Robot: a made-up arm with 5 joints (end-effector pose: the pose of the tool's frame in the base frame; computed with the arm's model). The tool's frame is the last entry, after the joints. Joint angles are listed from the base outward.
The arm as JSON. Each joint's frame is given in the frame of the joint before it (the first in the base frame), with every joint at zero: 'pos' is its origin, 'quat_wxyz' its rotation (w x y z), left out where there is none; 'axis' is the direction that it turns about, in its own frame. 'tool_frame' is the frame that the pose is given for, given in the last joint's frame.
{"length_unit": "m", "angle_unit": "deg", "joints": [
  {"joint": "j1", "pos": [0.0, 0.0, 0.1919], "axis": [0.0, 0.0, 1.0]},
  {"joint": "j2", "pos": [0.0, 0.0, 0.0], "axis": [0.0, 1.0, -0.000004]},
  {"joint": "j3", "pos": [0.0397, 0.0, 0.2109], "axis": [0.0, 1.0, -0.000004]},
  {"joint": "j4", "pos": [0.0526, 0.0, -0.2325], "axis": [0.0, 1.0, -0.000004]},
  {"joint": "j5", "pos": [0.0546, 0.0, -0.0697], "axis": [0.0, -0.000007, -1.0]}
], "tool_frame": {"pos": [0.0, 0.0, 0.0], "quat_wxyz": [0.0, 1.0, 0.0, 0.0]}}
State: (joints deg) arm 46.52 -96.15 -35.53 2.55 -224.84
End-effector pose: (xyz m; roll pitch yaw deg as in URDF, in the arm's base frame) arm -0.0383 -0.0404 0.4890 -40.92 33.37 -11.08
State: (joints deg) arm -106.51 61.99 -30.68 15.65 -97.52
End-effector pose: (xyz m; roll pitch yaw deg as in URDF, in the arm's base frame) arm -0.0328 -0.1105 -0.0576 -133.29 -5.49 -11.36
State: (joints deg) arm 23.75 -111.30 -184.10 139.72 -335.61
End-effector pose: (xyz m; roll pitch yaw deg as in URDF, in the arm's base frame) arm -0.3839 -0.1689 0.0910 -10.57 -22.03 -129.80
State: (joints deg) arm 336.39 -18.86 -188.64 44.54 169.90
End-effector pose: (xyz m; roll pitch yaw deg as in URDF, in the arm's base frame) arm -0.1983 0.0867 0.6689 -3.08 16.77 -34.16
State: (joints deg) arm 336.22 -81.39 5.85 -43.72 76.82
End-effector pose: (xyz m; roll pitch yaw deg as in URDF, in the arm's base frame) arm 0.0639 -0.0281 0.3373 -60.08 -11.47 -120.31
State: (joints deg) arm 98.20 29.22 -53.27 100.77 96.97
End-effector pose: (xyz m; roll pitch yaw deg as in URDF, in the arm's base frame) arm -0.0321 0.2228 0.0966 103.38 -6.78 6.59
